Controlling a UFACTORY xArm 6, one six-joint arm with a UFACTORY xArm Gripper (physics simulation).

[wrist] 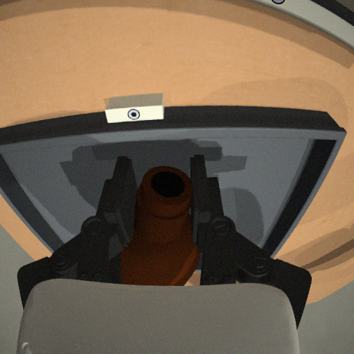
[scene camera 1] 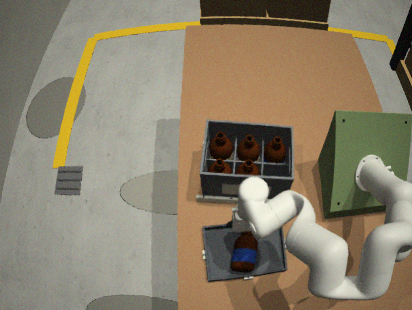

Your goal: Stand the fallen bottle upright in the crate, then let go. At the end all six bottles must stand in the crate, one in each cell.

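Where they show: gripper, fingertip midpoint: (scene camera 1: 247, 230); arm's base, origin of the base link: (scene camera 1: 369, 172).
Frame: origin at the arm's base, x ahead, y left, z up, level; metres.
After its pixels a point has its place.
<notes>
The fallen brown bottle (scene camera 1: 244, 256) @[x 0.452, y 0.171, z -0.086 m] (wrist: 162, 225) with a blue label lies in a shallow grey tray (scene camera 1: 216, 260) @[x 0.534, y 0.154, z -0.160 m] (wrist: 280, 120), its neck pointing toward the crate. The dark crate (scene camera 1: 279, 186) @[x 0.324, y -0.025, z -0.042 m] stands behind the tray. Three brown bottles stand upright in its far row, and two in its near row, at the left and middle. The near right cell shows no bottle. My gripper (wrist: 161, 173) is shut on the bottle's neck, one finger on each side, just below the mouth. In the scene view the arm's wrist hides the fingers and part of the neck.
A pale strip (scene camera 1: 215, 199) @[x 0.516, y -0.052, z -0.139 m] lies along the crate's front foot. The green pedestal (scene camera 1: 357, 165) @[x 0.055, y -0.023, z 0.024 m] bearing the arm stands right of the crate. A dark brown box (scene camera 1: 265, 10) stands at the table's far end. A yellow line (scene camera 1: 75, 105) runs on the floor at the left.
</notes>
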